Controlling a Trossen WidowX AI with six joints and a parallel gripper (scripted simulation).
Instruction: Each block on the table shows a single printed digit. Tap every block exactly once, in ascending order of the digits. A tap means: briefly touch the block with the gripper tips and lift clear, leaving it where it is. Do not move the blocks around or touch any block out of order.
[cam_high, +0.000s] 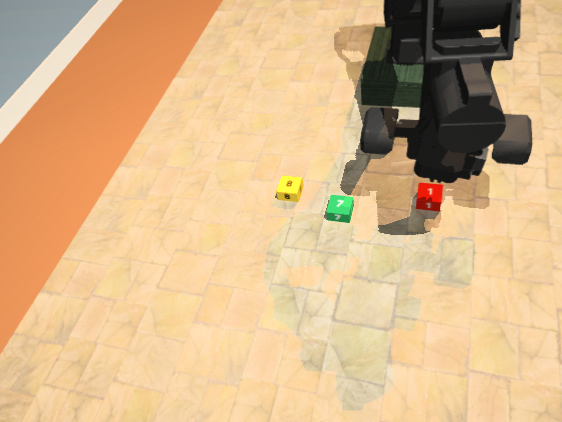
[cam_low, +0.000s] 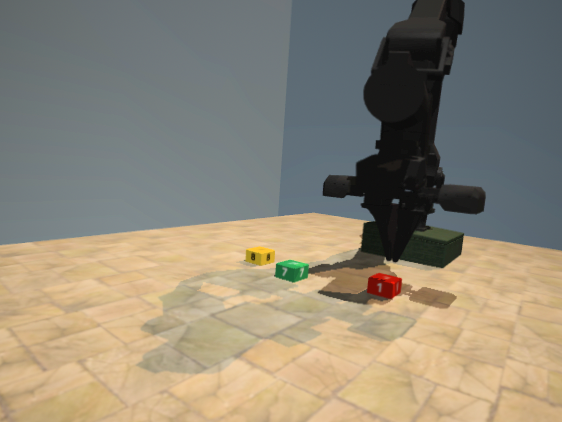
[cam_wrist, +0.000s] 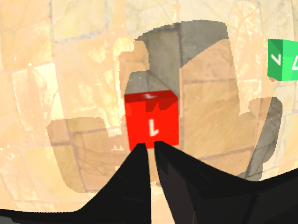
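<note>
My gripper tip is 30 mm above the red block marked 1 and 10 mm to the left of it. Round my gripper tip: yellow block: 200 mm to the right, 30 mm below; then green block marked 7: 130 mm to the right, 30 mm below, 30 mm ahead.
</note>
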